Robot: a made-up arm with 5 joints.
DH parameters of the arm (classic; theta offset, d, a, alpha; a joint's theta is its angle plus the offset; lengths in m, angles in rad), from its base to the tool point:
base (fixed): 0 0.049 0 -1.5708
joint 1: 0 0.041 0.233 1.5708
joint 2: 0 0.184 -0.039 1.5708
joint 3: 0 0.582 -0.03 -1.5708
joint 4: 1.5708 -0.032 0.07 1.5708
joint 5: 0 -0.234 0.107 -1.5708
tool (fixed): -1.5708 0 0 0
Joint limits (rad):
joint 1: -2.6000..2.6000
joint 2: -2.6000..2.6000
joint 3: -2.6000..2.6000
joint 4: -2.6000..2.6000
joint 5: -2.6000..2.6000
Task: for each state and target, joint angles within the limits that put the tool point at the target. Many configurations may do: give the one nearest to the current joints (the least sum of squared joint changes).
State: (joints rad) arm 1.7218 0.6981 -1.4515 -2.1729 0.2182
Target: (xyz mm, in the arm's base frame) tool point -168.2 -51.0 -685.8
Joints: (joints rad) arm 1.7274 1.2860 -1.1829 -2.3065 0.3062
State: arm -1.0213 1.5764 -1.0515 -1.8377 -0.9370
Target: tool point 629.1 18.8 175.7
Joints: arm -0.2408 1.6221 -1.0096 -1.9086 -0.8988
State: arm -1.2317 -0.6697 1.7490 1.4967 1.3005
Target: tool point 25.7 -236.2 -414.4
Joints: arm -1.5110 -1.0814 1.6790 1.1066 1.2075
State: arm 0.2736 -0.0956 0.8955 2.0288 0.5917
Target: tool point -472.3 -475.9 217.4
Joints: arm -0.0443 -0.8523 0.8009 2.2136 0.5706
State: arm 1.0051 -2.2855 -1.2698 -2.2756 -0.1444
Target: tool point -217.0 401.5 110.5
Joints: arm 0.6474 -2.2282 -1.2933 -2.4606 -0.1628
